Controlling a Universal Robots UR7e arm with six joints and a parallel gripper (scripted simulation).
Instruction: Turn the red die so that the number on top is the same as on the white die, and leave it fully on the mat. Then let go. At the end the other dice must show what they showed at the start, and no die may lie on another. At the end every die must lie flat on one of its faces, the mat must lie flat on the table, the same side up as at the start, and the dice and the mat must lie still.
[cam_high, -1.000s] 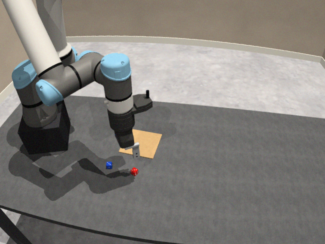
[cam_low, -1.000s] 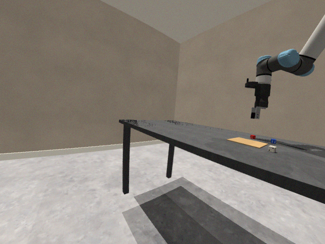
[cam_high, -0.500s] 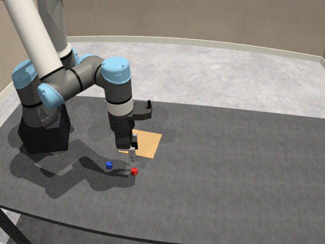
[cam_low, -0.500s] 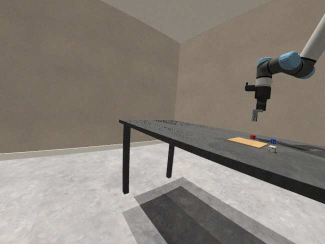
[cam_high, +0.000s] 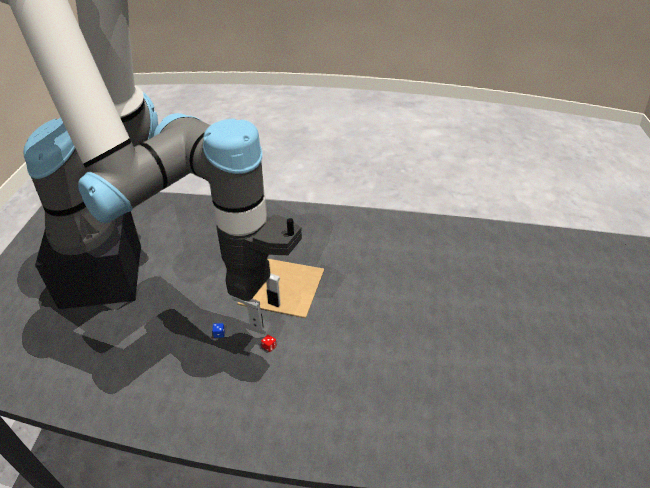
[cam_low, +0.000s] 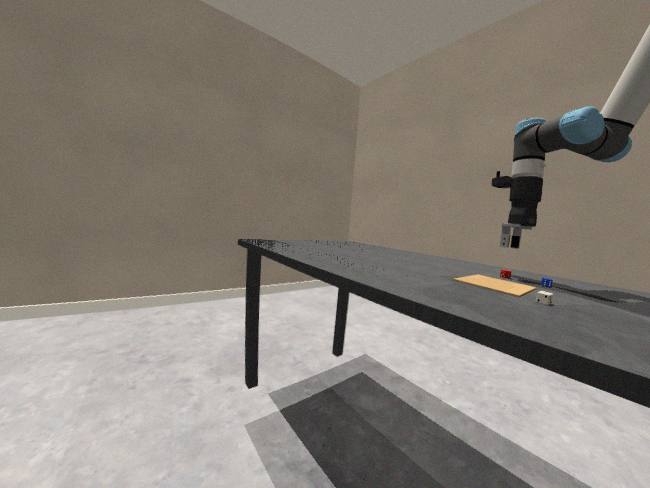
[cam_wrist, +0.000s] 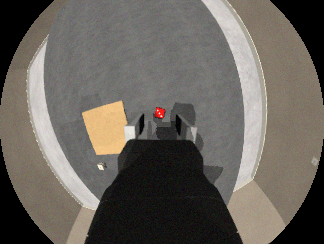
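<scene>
Now: the red die 9 cm below my hand. The rest, counted from my hand: blue die (10 cm behind, 2 cm to the left, 9 cm below); white die (9 cm behind, 24 cm to the left, 9 cm below); tan mat (16 cm to the left, 10 cm below).
</scene>
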